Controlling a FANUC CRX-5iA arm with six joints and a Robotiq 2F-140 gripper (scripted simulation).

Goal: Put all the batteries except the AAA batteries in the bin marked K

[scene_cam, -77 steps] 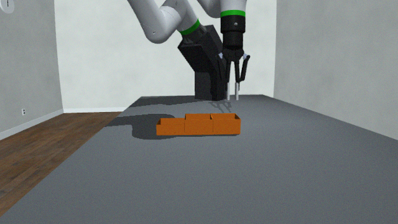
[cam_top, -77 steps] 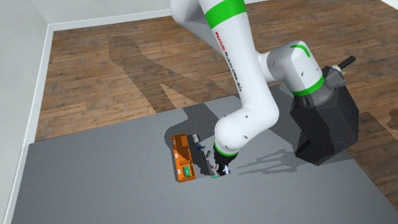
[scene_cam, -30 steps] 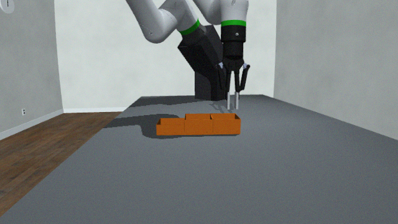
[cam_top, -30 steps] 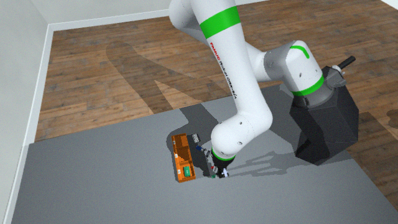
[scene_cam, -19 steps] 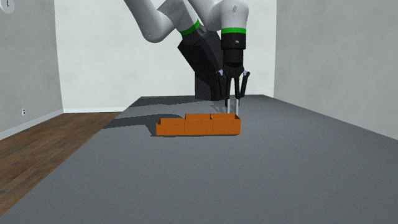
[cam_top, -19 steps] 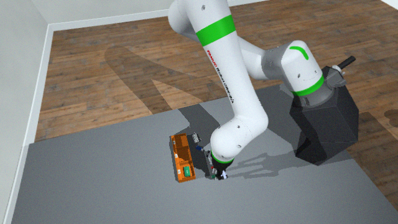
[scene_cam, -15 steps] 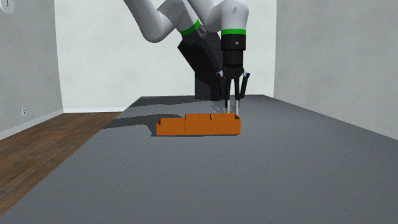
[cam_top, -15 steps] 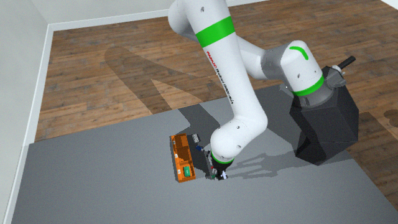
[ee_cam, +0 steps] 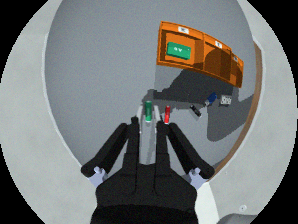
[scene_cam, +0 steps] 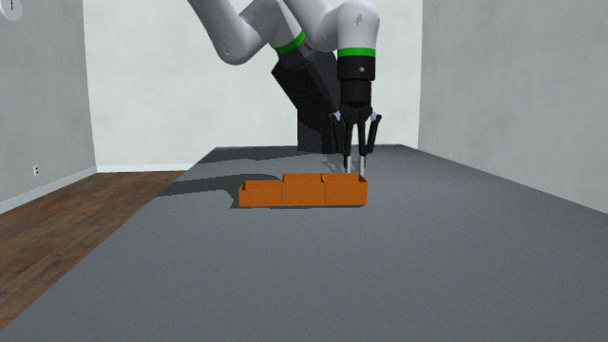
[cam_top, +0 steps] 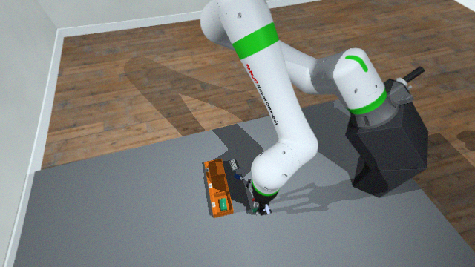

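Now: hand 3 cm above the green battery. The rest, counted from my hand: red battery (2 cm behind, 4 cm to the right, 3 cm below); then green block (12 cm ahead, 9 cm to the right, 2 cm below); then dark battery (2 cm behind, 12 cm to the right, 3 cm below).
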